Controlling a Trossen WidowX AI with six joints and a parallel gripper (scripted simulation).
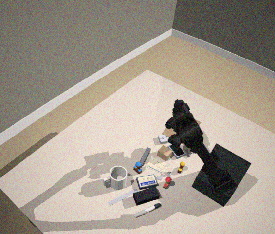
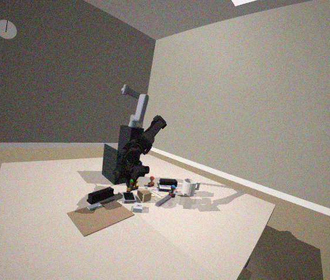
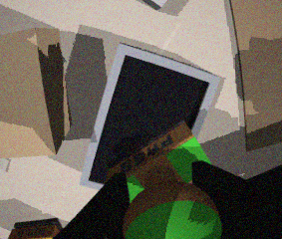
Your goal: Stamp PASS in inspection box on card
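My gripper tip is now 70 mm above the ink pad. From my gripper tip the other things lie so: cardboard box 40 mm ahead, 70 mm to the left, 50 mm below; yellow stamp 70 mm behind, 100 mm to the left, 50 mm below; green stamp right at my gripper tip.
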